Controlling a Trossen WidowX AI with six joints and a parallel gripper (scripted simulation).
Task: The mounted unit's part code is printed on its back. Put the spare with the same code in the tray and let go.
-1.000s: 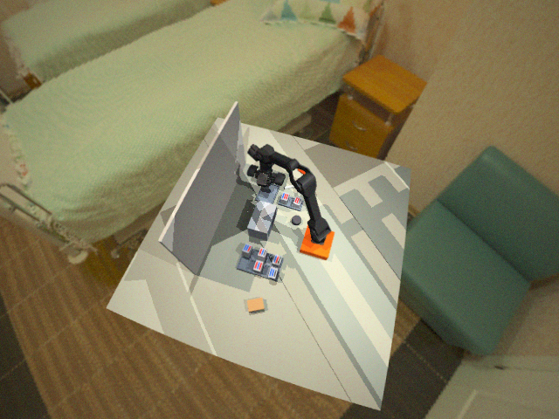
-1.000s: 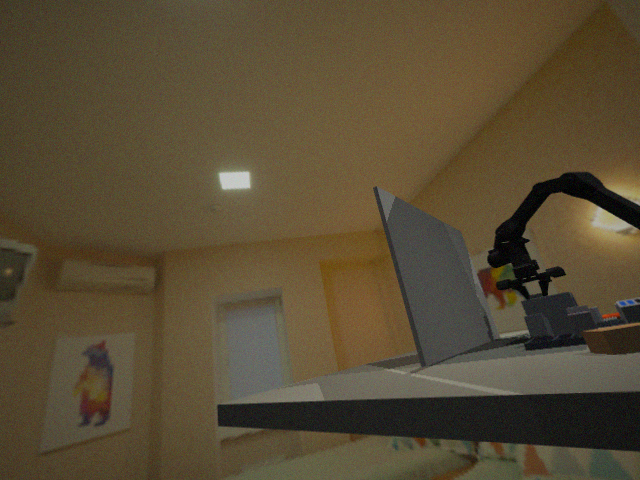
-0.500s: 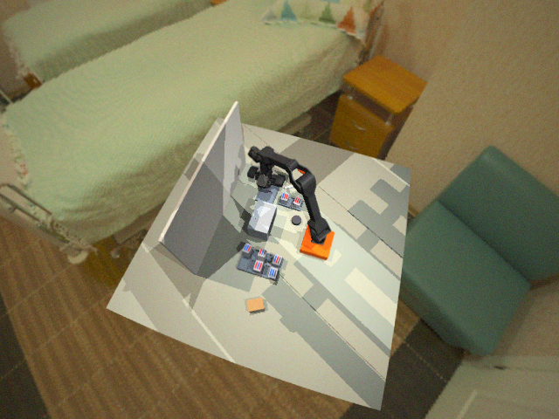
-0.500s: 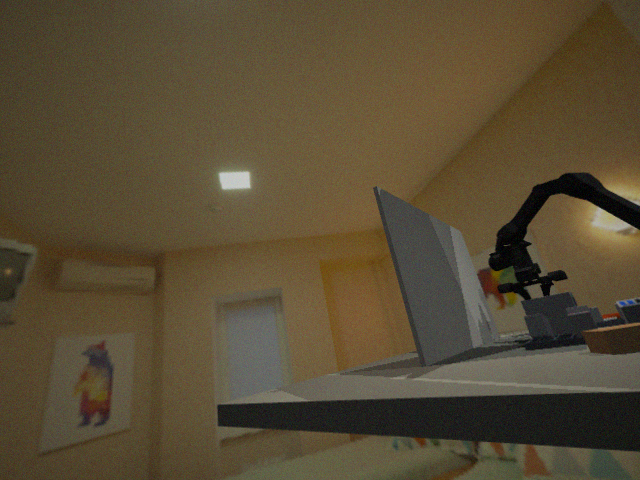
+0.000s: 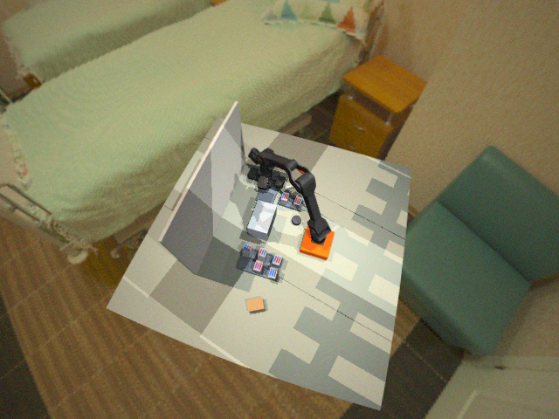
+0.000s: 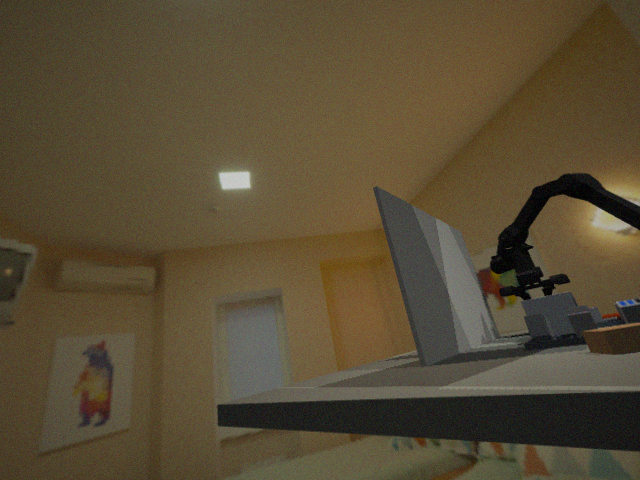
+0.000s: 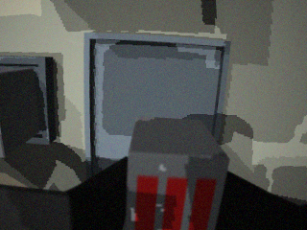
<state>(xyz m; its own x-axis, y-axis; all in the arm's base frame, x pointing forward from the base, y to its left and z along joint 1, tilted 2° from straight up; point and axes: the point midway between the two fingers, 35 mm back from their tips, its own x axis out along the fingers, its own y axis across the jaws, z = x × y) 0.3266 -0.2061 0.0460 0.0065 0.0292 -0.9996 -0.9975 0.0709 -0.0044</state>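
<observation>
The flat grey tray is 6 cm below my gripper tip and 1 cm behind it. From my gripper tip the other things lie so: holder: 14 cm behind, 5 cm below, 3 cm to the left; then black disc: 20 cm behind, 12 cm to the left, 5 cm below; then tall grey mounted unit: 20 cm to the left, 4 cm behind, 1 cm below.
</observation>
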